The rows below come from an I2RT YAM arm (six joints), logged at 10 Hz.
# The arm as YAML. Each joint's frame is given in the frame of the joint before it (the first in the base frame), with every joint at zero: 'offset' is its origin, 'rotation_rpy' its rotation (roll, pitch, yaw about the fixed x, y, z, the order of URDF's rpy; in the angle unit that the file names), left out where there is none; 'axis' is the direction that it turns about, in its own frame. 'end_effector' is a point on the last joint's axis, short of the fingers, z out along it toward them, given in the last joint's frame.
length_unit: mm
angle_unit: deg
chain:
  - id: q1
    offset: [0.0, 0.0, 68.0]
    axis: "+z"
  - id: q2
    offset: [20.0, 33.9, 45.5]
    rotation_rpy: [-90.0, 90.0, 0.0]
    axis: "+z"
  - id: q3
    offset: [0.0, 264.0, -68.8]
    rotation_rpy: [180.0, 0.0, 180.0]
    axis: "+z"
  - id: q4
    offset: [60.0, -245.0, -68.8]
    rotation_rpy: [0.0, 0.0, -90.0]
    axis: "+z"
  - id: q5
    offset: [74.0, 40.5, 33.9]
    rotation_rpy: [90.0, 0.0, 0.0]
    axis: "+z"
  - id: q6
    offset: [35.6, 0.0, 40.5]
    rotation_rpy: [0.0, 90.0, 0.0]
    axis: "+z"
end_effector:
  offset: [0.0, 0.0, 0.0]
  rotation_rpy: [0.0, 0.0, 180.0]
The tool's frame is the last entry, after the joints.
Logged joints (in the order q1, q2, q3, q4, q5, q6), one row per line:
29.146 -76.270 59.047 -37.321 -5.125 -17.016
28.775 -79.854 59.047 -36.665 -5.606 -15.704
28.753 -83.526 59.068 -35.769 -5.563 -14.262
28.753 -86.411 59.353 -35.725 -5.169 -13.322
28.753 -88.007 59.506 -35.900 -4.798 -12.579
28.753 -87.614 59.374 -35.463 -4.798 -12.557
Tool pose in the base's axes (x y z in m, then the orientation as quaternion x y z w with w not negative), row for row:
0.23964 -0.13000 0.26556 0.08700 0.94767 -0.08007 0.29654
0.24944 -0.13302 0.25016 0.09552 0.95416 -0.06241 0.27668
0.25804 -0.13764 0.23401 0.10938 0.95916 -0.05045 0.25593
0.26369 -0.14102 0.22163 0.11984 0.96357 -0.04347 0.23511
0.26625 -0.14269 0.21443 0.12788 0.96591 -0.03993 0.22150
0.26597 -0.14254 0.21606 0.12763 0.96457 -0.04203 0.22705
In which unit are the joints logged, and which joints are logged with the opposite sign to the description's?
The joints are logged in degrees. Opposite sign: q1, q2.
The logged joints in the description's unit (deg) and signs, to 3 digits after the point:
-29.146 76.270 59.047 -37.321 -5.125 -17.016
-28.775 79.854 59.047 -36.665 -5.606 -15.704
-28.753 83.526 59.068 -35.769 -5.563 -14.262
-28.753 86.411 59.353 -35.725 -5.169 -13.322
-28.753 88.007 59.506 -35.900 -4.798 -12.579
-28.753 87.614 59.374 -35.463 -4.798 -12.557

